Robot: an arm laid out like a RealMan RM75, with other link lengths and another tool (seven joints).
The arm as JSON. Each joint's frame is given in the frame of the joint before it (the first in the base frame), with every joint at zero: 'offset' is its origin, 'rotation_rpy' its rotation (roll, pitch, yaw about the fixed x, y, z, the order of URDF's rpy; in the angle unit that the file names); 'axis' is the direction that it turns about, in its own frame. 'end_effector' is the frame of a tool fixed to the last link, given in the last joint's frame.
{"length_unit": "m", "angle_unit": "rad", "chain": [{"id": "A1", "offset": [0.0, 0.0, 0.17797], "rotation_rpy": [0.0, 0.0, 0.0], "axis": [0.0, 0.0, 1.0]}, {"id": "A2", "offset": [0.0, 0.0, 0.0], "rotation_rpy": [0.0, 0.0, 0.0], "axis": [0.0, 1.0, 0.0]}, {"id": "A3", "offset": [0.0, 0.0, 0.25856], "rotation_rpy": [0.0, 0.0, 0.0], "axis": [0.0, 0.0, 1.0]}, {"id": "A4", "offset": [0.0, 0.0, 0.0], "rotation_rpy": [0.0, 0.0, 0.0], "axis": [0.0, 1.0, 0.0]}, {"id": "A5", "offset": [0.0, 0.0, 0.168], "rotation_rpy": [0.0, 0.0, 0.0], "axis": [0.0, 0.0, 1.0]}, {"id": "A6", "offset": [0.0, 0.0, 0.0], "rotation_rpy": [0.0, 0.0, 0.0], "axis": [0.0, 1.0, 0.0]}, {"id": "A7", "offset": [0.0, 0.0, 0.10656], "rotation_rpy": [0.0, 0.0, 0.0], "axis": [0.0, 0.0, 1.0]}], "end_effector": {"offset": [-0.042, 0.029, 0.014], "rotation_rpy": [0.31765, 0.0, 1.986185]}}
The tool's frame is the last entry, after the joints.
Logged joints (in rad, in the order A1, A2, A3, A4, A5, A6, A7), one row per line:
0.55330, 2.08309, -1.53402, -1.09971, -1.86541, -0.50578, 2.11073
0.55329, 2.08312, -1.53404, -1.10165, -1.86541, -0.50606, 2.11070
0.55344, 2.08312, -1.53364, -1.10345, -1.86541, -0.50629, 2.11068
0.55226, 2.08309, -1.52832, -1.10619, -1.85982, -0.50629, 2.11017
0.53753, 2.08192, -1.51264, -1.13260, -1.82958, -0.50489, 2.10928
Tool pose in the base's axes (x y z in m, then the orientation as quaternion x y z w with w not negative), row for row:
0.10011, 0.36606, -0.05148, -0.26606, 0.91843, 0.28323, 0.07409
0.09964, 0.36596, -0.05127, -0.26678, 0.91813, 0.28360, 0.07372
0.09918, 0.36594, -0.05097, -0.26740, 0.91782, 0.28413, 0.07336
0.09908, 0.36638, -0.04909, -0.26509, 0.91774, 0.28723, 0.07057
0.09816, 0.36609, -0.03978, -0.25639, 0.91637, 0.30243, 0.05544
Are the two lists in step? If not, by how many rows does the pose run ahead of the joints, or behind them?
They are in step.
